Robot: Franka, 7 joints.
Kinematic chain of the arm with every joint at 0, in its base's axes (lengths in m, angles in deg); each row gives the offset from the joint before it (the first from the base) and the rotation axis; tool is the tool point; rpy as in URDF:
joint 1: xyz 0 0 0.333 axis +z
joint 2: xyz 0 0 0 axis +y
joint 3: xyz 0 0 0.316 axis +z
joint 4: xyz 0.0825 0 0 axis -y
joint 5: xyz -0.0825 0 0.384 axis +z
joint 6: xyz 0 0 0 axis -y
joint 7: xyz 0.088 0 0 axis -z
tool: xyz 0 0 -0.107 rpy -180 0 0
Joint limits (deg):
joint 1: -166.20..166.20
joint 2: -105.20..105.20
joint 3: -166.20..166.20
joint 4: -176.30..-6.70
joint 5: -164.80..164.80
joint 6: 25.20..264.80
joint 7: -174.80..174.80
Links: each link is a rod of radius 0.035 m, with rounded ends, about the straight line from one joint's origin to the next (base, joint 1, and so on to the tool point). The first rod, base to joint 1, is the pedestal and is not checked.
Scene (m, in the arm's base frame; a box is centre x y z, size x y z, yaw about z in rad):
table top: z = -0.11
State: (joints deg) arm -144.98 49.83 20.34 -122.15 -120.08 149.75 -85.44
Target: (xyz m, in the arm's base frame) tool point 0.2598 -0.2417 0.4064
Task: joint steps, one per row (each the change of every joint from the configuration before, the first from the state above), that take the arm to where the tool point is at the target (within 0.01 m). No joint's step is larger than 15 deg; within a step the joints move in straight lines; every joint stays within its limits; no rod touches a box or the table.
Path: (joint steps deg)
1: -1.36 5.44 14.35 -6.04 0.34 7.00 0.00
2: -1.36 5.43 14.36 -6.05 0.33 6.99 0.00
3: -1.37 5.44 14.35 -6.04 0.34 7.00 0.00
4: -1.36 5.43 14.35 -6.04 0.34 6.99 0.00
5: -1.36 5.44 14.35 -6.04 0.33 7.00 0.00

